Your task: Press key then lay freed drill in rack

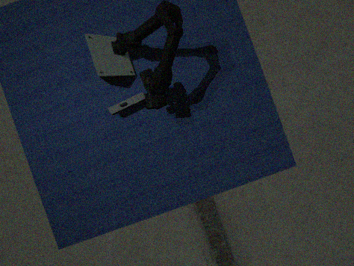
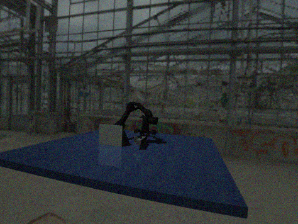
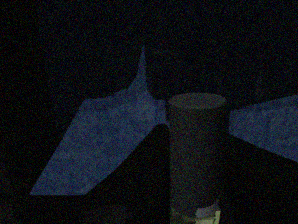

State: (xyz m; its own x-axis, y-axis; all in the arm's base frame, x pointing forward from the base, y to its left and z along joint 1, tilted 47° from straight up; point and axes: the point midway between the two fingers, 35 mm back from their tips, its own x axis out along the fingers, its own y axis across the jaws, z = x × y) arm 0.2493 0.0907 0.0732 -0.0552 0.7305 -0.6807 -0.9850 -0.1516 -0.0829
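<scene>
The drill is 40 mm to the right of my gripper tip, 40 mm above it and 10 mm ahead of it. From my gripper tip the other things lie so: long grey block (140 mm to the right, 30 mm above, 20 mm ahead).
</scene>
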